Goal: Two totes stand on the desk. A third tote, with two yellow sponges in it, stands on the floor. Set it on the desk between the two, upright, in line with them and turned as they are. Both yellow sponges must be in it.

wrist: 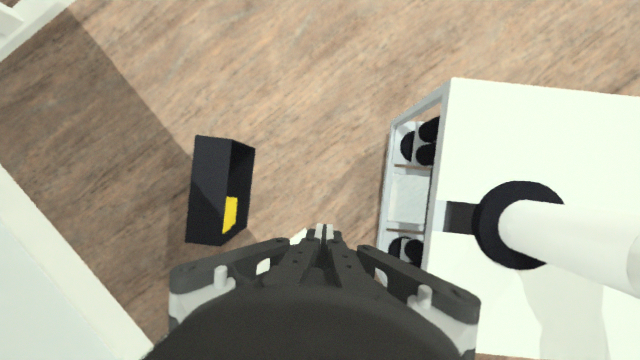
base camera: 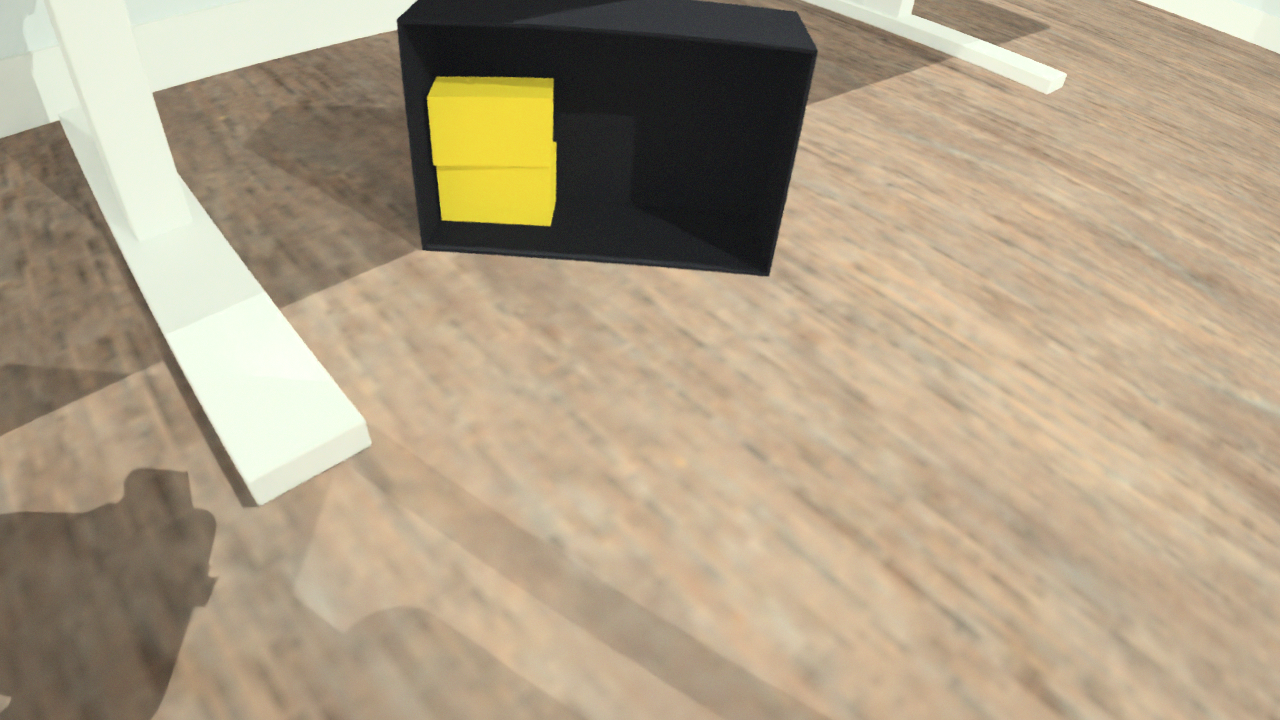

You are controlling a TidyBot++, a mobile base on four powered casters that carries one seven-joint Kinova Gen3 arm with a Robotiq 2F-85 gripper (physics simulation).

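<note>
The black tote (base camera: 707,161) (wrist: 209,190) stands on the floor, tipped on a long side, its opening facing the base camera. Two yellow sponges lie in it, stacked at the left end in the base camera view: an upper sponge (base camera: 492,125) and a lower sponge (base camera: 496,195). A yellow patch (wrist: 230,215) of sponge shows inside the tote in the wrist view. My gripper (wrist: 324,235) is shut and empty, fingertips together. It is high above the floor, to the right of the tote in the wrist view. The two totes on the desk do not show.
The white desk (wrist: 45,300) fills the lower left of the wrist view. A desk foot (base camera: 268,385) reaches forward left of the tote; another foot (base camera: 993,62) lies behind it to the right. My white-topped mobile base (wrist: 530,130) and arm (wrist: 575,245) are on the right.
</note>
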